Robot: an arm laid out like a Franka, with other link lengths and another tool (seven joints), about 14 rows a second.
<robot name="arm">
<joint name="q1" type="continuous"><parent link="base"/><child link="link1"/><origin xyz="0 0 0.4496" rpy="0 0 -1.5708"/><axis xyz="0 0 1"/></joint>
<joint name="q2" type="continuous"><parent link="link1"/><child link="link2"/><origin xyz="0 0 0" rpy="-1.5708 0 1.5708"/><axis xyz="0 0 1"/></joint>
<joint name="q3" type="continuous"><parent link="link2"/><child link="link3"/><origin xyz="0 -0.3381 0" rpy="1.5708 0 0"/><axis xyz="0 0 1"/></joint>
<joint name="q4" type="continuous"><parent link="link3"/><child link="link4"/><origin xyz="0.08 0 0" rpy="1.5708 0 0"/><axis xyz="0 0 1"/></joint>
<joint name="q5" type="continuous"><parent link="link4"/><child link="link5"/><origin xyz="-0.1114 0.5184 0" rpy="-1.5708 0 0"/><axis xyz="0 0 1"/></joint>
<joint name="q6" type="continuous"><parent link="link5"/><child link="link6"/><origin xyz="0 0 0" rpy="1.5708 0 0"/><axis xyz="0 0 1"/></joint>
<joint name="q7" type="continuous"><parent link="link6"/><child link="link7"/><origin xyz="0.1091 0 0" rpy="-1.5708 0 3.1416"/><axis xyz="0 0 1"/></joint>
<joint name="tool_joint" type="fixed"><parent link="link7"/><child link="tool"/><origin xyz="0.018 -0.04 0.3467" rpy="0.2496 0 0.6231"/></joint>
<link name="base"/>
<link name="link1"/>
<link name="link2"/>
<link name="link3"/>
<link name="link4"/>
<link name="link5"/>
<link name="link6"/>
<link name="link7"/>
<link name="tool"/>
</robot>
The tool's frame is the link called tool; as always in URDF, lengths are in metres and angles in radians. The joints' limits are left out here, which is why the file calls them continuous.
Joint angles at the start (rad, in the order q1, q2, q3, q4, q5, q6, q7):
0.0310 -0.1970 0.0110 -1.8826 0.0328 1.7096 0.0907
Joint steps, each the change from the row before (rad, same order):
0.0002 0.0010 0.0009 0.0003 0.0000 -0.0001 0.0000
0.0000 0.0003 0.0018 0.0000 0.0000 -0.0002 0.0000
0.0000 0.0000 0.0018 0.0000 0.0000 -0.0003 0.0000
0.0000 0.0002 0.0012 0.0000 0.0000 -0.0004 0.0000
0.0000 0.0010 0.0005 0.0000 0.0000 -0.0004 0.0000
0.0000 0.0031 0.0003 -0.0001 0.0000 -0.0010 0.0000
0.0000 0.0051 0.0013 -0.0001 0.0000 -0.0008 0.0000
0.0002 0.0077 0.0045 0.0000 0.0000 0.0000 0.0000
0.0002 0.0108 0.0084 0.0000 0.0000 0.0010 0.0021
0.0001 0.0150 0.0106 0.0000 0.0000 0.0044 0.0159
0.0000 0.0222 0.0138 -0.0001 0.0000 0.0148 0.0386
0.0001 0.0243 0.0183 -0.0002 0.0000 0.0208 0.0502
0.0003 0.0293 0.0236 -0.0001 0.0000 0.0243 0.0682
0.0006 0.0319 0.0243 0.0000 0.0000 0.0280 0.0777
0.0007 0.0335 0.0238 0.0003 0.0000 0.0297 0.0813
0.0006 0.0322 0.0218 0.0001 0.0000 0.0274 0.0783
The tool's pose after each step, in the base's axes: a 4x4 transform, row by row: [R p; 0 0 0 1], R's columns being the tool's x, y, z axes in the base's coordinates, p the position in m. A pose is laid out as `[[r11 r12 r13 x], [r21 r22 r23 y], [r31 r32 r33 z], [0 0 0 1]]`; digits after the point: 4 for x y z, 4 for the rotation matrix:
[[-0.7807 0.6106 -0.1330 0.6364], [0.6249 0.7636 -0.1625 0.0001], [0.0023 -0.2100 -0.9777 0.5021], [0 0 0 1]]
[[-0.7818 0.6091 -0.1332 0.6364], [0.6235 0.7646 -0.1631 0.0012], [0.0025 -0.2106 -0.9776 0.5019], [0 0 0 1]]
[[-0.7829 0.6077 -0.1332 0.6363], [0.6221 0.7656 -0.1637 0.0024], [0.0025 -0.2110 -0.9775 0.5019], [0 0 0 1]]
[[-0.7836 0.6067 -0.1336 0.6361], [0.6212 0.7663 -0.1641 0.0031], [0.0028 -0.2116 -0.9774 0.5017], [0 0 0 1]]
[[-0.7840 0.6060 -0.1349 0.6361], [0.6208 0.7665 -0.1643 0.0034], [0.0038 -0.2125 -0.9771 0.5011], [0 0 0 1]]
[[-0.7841 0.6049 -0.1389 0.6358], [0.6206 0.7667 -0.1646 0.0036], [0.0070 -0.2152 -0.9765 0.4989], [0 0 0 1]]
[[-0.7849 0.6026 -0.1445 0.6358], [0.6195 0.7674 -0.1652 0.0044], [0.0114 -0.2192 -0.9756 0.4956], [0 0 0 1]]
[[-0.7876 0.5973 -0.1512 0.6361], [0.6159 0.7699 -0.1669 0.0074], [0.0168 -0.2246 -0.9743 0.4907], [0 0 0 1]]
[[-0.7913 0.5902 -0.1597 0.6367], [0.6109 0.7733 -0.1696 0.0129], [0.0234 -0.2318 -0.9725 0.4839], [0 0 0 1]]
[[-0.7877 0.5918 -0.1713 0.6378], [0.6153 0.7696 -0.1707 0.0201], [0.0308 -0.2399 -0.9703 0.4747], [0 0 0 1]]
[[-0.7716 0.6090 -0.1837 0.6415], [0.6351 0.7538 -0.1686 0.0300], [0.0358 -0.2468 -0.9684 0.4617], [0 0 0 1]]
[[-0.7504 0.6319 -0.1938 0.6462], [0.6599 0.7330 -0.1650 0.0435], [0.0378 -0.2517 -0.9671 0.4475], [0 0 0 1]]
[[-0.7198 0.6625 -0.2074 0.6505], [0.6930 0.7033 -0.1587 0.0613], [0.0407 -0.2579 -0.9653 0.4302], [0 0 0 1]]
[[-0.6815 0.6977 -0.2211 0.6547], [0.7306 0.6664 -0.1490 0.0806], [0.0434 -0.2631 -0.9638 0.4113], [0 0 0 1]]
[[-0.6381 0.7333 -0.2347 0.6584], [0.7686 0.6250 -0.1365 0.1004], [0.0466 -0.2675 -0.9624 0.3914], [0 0 0 1]]
[[-0.5932 0.7657 -0.2487 0.6606], [0.8034 0.5826 -0.1227 0.1190], [0.0510 -0.2726 -0.9608 0.3719], [0 0 0 1]]

